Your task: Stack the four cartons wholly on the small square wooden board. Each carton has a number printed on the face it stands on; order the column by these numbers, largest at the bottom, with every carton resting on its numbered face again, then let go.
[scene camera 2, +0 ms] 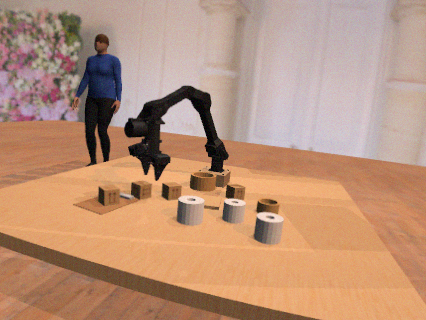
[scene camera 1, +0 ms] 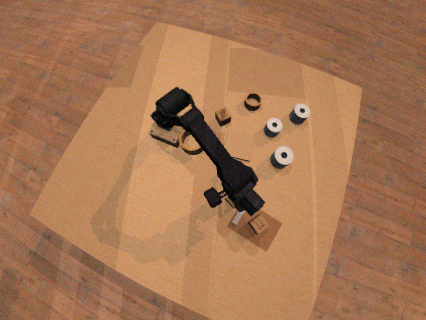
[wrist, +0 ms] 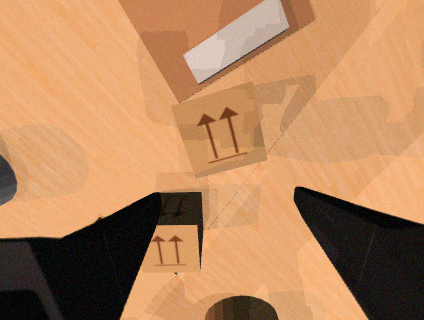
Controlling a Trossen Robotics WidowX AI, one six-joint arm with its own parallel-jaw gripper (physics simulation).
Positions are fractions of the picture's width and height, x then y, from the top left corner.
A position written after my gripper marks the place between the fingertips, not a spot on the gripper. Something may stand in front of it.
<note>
My gripper (scene camera 2: 0.36,0.55) is open and holds nothing. Also in view: a flat grey slab (scene camera 1: 0.56,0.70).
My gripper shows as well in the wrist view (wrist: 0.54,0.61).
</note>
